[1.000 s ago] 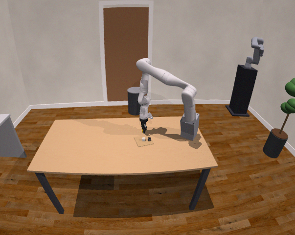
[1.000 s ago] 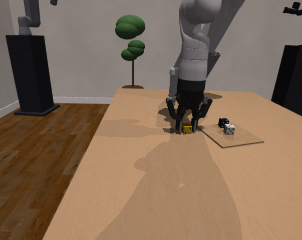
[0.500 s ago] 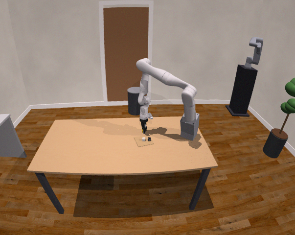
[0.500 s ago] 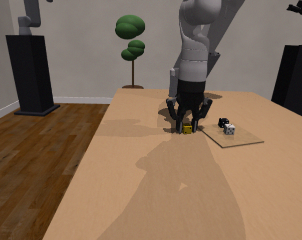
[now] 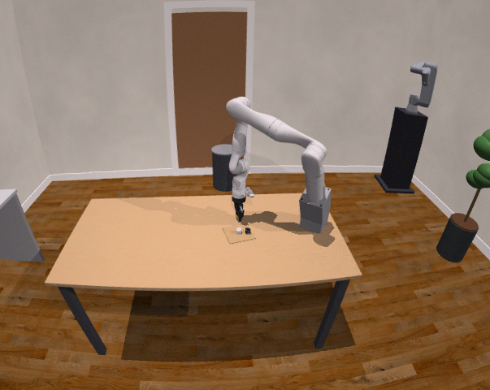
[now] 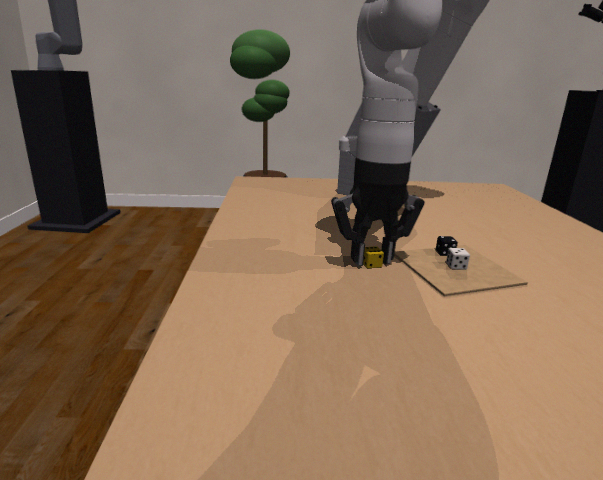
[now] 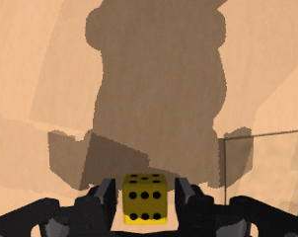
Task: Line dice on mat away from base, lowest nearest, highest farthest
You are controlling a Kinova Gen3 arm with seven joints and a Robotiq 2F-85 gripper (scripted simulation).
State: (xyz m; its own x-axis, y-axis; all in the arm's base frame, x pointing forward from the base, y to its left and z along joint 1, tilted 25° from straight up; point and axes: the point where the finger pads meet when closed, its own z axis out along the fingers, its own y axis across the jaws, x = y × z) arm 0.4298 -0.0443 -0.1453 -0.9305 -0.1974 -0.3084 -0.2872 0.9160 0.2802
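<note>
Now: the yellow die 1 cm below my hand. From my hand the other things lie so: white die 13 cm to the left, 1 cm behind; then tan mat 13 cm to the left, 2 cm below, 1 cm behind; then black die 12 cm to the left, 5 cm behind.
</note>
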